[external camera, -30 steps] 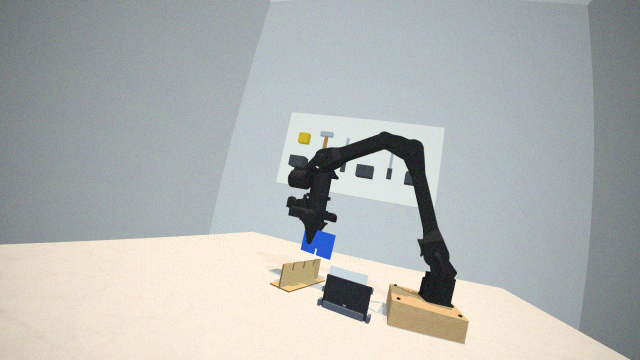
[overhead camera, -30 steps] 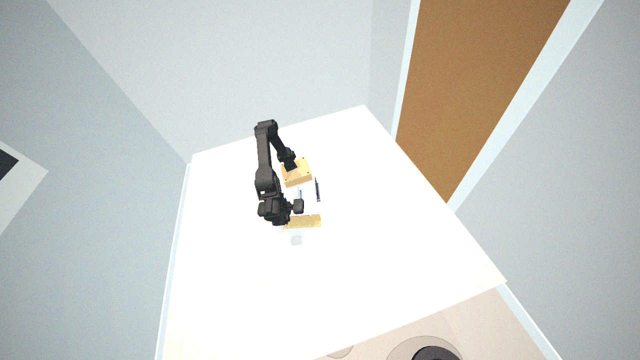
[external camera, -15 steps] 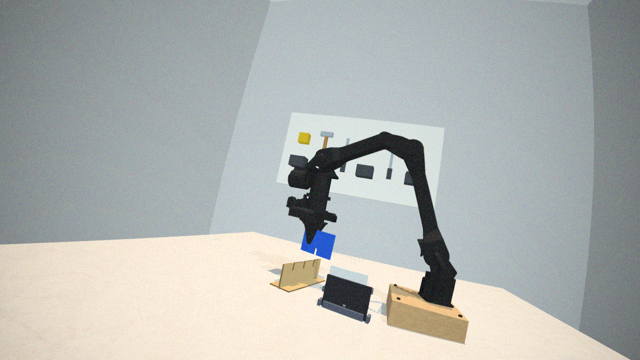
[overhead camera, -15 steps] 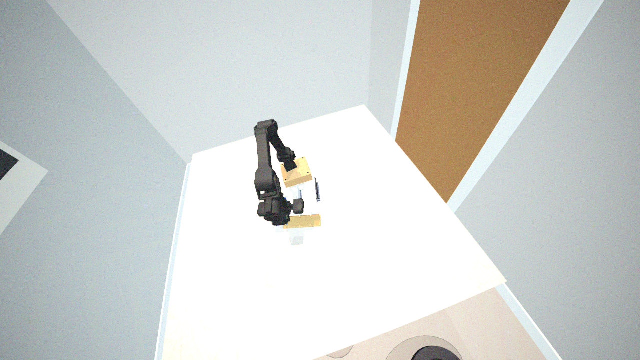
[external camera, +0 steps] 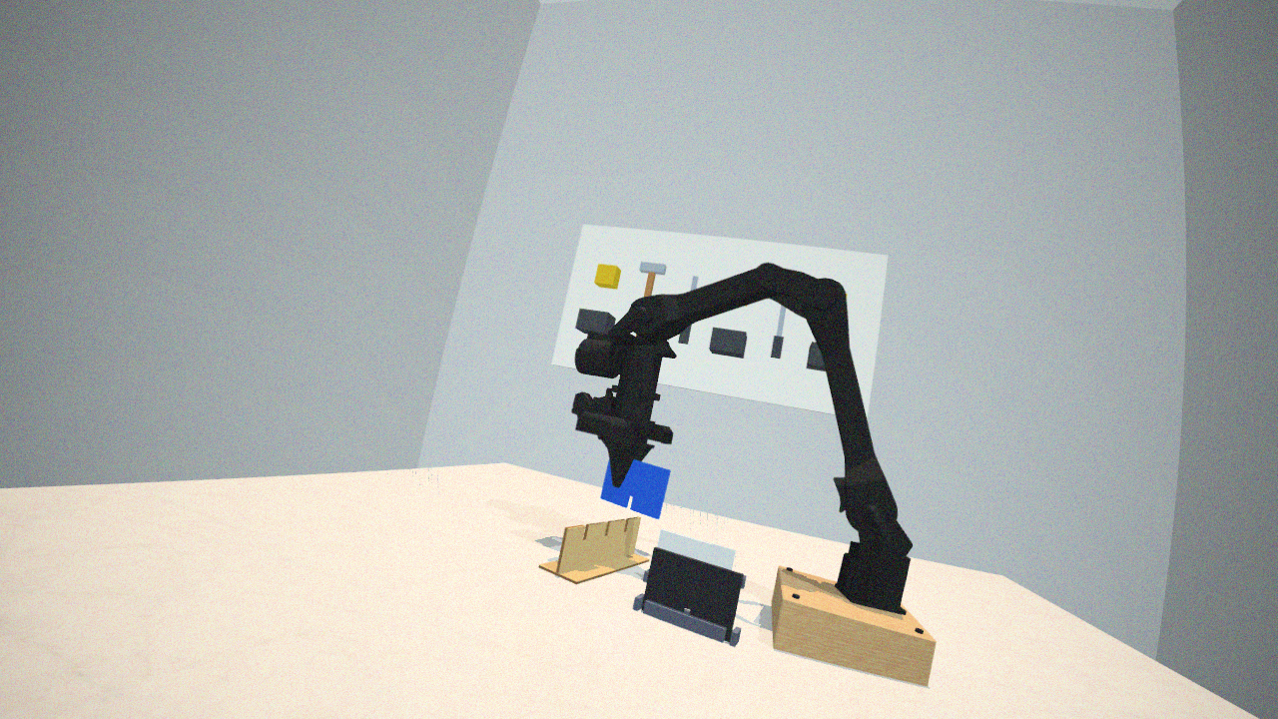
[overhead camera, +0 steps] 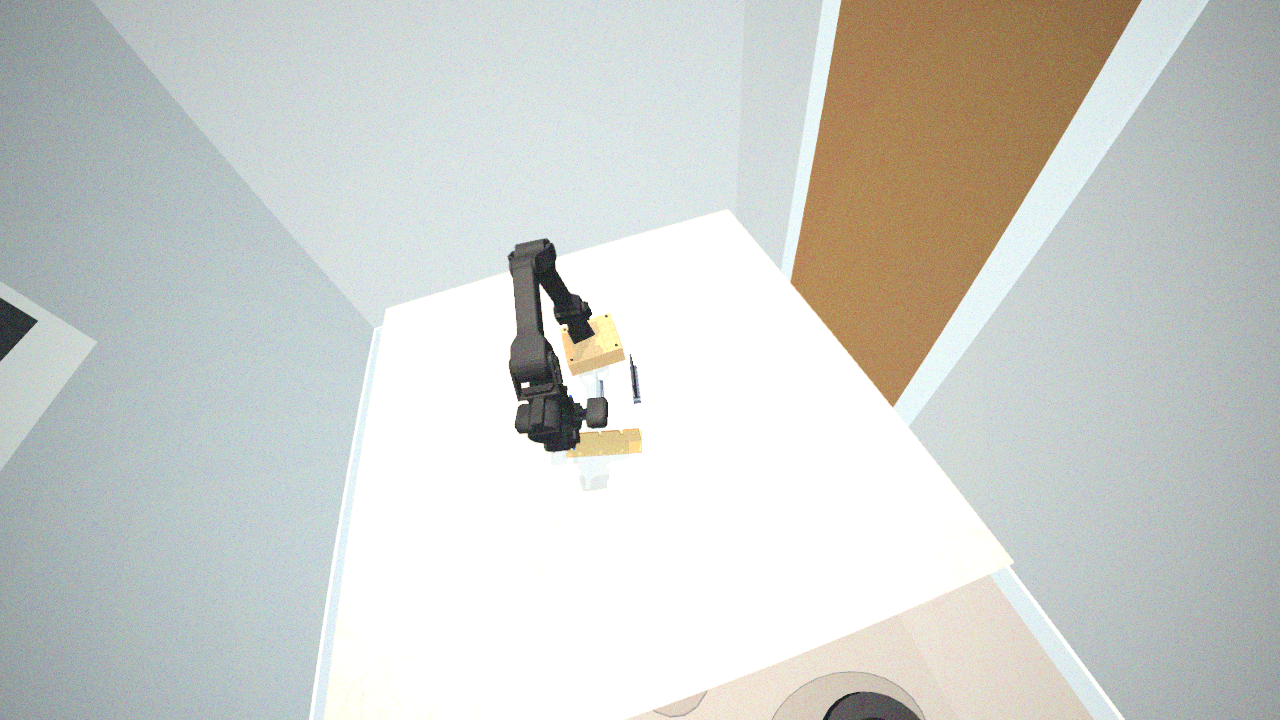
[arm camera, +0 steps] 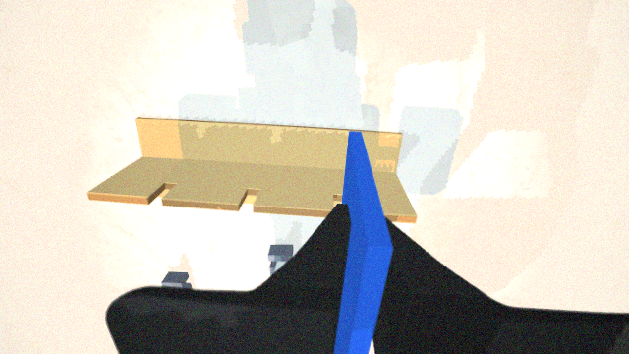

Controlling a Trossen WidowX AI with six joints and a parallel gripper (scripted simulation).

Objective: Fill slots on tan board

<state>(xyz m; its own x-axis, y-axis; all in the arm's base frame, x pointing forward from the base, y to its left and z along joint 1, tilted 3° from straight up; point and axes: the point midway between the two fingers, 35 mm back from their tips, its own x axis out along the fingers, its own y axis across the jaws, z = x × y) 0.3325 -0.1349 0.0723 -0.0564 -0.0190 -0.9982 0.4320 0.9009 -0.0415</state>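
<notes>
The blue board is 2 cm behind my gripper tip and 1 cm to the left of it. Round my gripper tip: tan board (7 cm below, 6 cm to the left); then black board (20 cm to the left, 11 cm behind, 7 cm below).
</notes>
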